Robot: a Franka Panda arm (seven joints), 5 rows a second.
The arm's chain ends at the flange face. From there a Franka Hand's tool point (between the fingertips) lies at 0.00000 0.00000 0.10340 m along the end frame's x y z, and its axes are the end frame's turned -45 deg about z.
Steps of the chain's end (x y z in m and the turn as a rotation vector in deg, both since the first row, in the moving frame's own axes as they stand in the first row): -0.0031 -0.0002 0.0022 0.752 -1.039 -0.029; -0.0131 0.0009 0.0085 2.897 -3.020 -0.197; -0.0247 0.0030 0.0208 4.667 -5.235 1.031
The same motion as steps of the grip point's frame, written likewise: -0.0024 -0.0046 0.0022 1.266 -0.203 -0.029; -0.0101 -0.0162 0.0082 4.184 -0.087 -0.197; -0.0202 -0.0280 0.0200 7.002 -0.402 1.031
